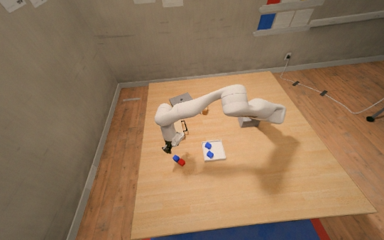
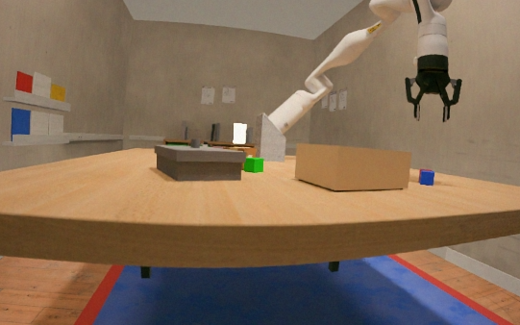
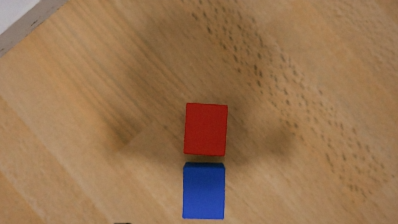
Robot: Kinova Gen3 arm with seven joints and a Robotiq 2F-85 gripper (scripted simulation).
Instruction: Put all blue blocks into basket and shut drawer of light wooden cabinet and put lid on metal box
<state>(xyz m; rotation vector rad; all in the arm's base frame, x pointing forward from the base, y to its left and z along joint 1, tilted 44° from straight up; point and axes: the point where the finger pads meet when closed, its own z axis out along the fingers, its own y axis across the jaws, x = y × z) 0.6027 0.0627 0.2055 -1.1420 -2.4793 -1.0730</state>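
The red block lies 150 mm below my hand, 30 mm to the left of it and 30 mm behind it. From my hand the other things lie so: light wooden cabinet (230 mm to the right, 130 mm below, 10 mm behind); then drawer (230 mm to the right, 130 mm below, 30 mm behind); then white basket (260 mm behind, 160 mm below, 10 mm to the right).
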